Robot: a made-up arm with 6 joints.
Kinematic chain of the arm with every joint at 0, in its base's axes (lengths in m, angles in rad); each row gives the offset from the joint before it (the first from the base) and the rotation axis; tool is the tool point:
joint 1: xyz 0 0 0.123 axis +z
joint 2: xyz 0 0 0 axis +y
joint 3: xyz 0 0 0.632 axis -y
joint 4: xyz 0 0 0 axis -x
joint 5: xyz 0.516 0 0 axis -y
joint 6: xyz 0 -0.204 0 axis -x
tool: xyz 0 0 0
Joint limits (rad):
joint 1: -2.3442..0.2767
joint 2: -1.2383..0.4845
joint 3: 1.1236..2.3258
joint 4: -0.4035..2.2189
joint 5: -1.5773..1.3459
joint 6: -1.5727..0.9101
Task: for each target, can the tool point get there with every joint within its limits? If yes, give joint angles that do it. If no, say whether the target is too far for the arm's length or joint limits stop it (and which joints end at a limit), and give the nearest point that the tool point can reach.
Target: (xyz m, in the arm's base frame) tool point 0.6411 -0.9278 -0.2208
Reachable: no: joint limits stop it (at a limit: joint 2, joint 3, joint 4) | nearest point 0.4430 -0.6411 0.9258 | short by 1.198 m
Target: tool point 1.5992 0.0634 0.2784
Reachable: no: too far | nearest point 0.8819 0.7270 0.2808 | short by 0.977 m
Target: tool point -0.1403 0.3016 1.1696
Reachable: yes | joints -1.7113 0.0640 2.1100 0.4774 -0.4613 -0.8899
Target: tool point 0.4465 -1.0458 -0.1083
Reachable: no: joint limits stop it (at a limit: joint 2, joint 3, joint 4) | nearest point 0.3060 -0.7166 0.9258 | short by 1.094 m
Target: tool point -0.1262 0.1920 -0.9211
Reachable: no: joint limits stop it (at a limit: joint 2, joint 3) | nearest point -0.5407 0.8226 -0.0684 | short by 1.139 m
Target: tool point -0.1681 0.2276 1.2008
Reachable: yes | joints -1.3724 0.0773 1.9369 0.9421 -0.4558 -0.4269
